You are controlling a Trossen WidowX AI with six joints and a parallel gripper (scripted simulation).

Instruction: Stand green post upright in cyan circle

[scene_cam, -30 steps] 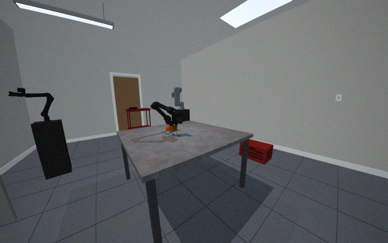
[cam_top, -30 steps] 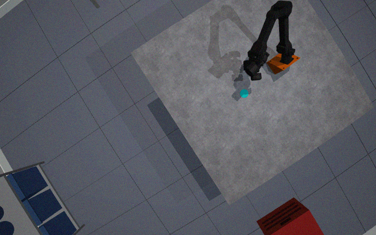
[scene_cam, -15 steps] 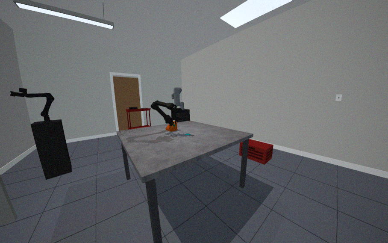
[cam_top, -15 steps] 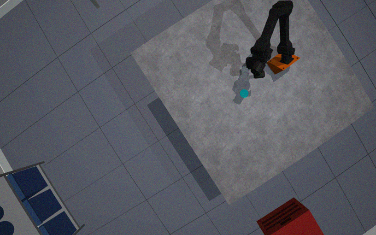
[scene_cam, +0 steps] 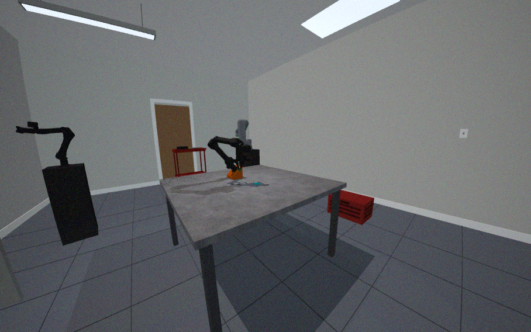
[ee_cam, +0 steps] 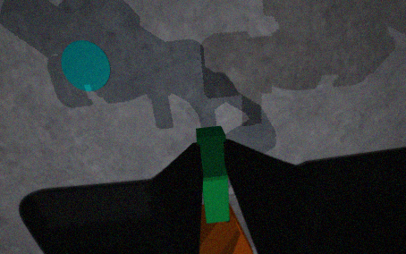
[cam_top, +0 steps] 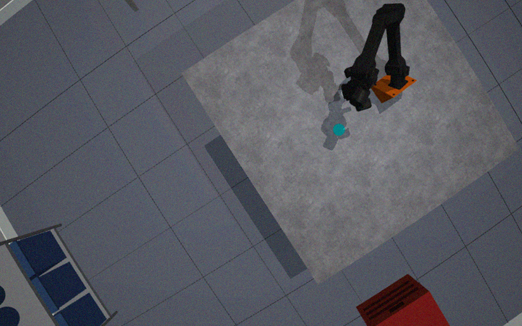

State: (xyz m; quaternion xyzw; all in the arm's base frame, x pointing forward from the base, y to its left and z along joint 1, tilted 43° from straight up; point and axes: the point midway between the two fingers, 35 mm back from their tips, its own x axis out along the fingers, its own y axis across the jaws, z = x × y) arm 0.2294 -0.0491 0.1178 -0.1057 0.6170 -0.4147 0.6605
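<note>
My gripper tip is 20 mm past the green post and 10 mm to the right of it. From my gripper tip the other things lie so: cyan circle (130 mm below, 110 mm ahead, 100 mm to the left).
</note>
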